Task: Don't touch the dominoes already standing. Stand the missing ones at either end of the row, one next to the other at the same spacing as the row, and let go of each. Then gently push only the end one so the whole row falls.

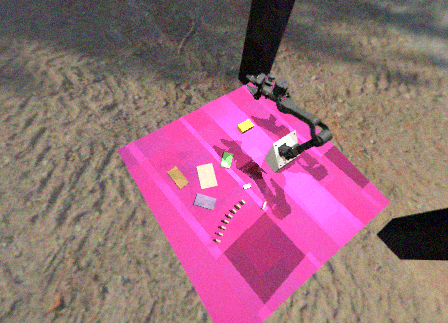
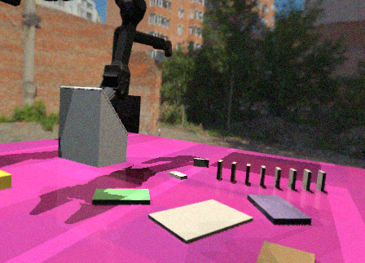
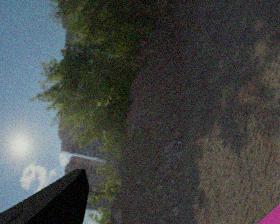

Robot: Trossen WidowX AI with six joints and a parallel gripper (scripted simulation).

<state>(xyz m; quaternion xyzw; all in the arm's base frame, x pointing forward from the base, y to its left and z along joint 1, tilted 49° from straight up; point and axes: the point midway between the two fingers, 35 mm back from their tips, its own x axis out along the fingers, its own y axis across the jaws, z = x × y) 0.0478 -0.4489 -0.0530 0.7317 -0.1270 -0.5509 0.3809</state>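
Now: the green domino 47 cm below my gripper tip, 21 cm ahead of it and 18 cm to the left of it. From my gripper tip the other things lie so: yellow domino: 47 cm below, 7 cm behind, 4 cm to the left; then lilac block: 49 cm ahead, 47 cm below, 33 cm to the left; then tan block: 54 cm ahead, 48 cm below, 9 cm to the left.
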